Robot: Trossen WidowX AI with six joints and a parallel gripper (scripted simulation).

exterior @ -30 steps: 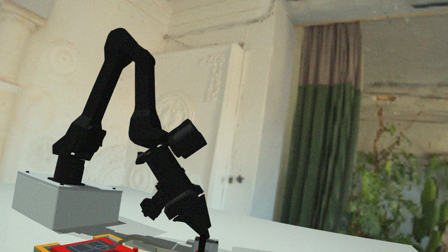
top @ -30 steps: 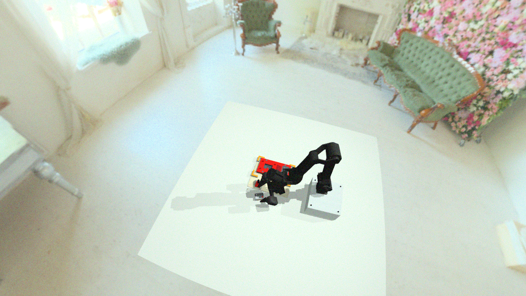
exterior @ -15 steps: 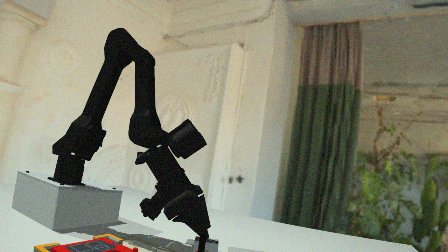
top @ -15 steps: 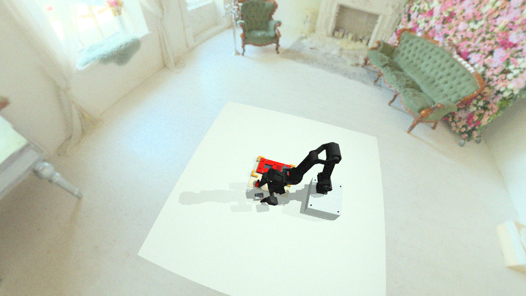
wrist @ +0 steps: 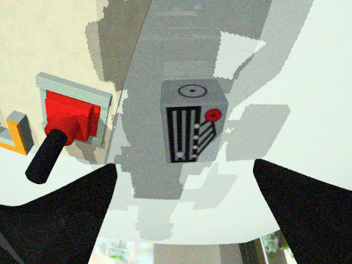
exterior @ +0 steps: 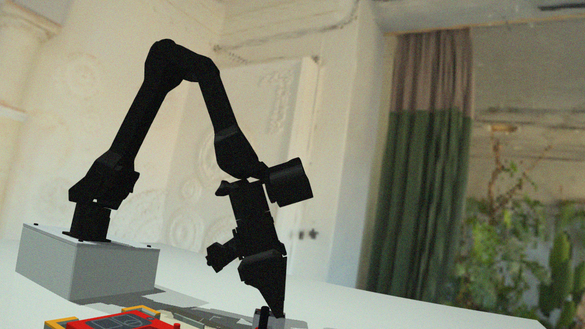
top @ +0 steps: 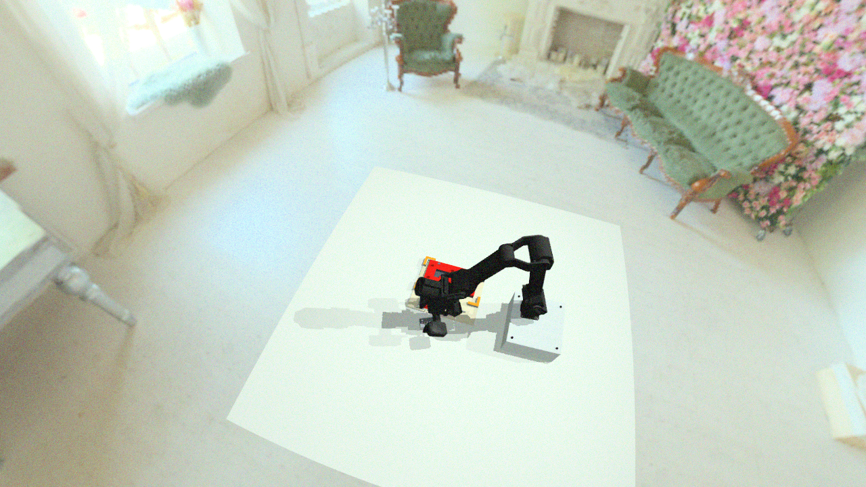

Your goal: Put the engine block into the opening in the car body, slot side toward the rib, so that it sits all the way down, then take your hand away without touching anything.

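Right now the grey engine block is 10 mm behind my gripper tip, 10 mm to the right of it and 30 mm below it. The rest, counted from my gripper tip: clamp cradle 60 mm behind, 170 mm to the right, 30 mm below.
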